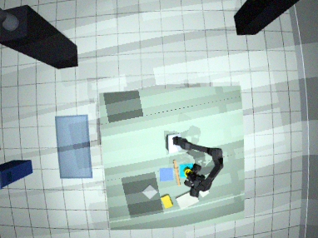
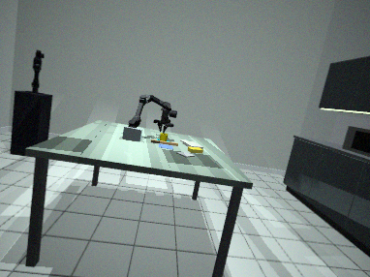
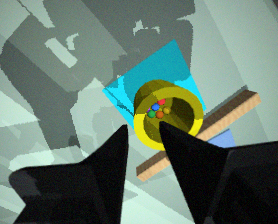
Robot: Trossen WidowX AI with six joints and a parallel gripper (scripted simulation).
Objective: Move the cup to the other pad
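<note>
Right now my gripper tip is 40 mm above the yellow cup, 20 mm short of it and 10 mm to the left of it. The rest, counted from my gripper tip: cyan pad 90 mm below, 30 mm ahead, 20 mm to the right; wooden strip 110 mm to the right, 80 mm below, 30 mm ahead.
</note>
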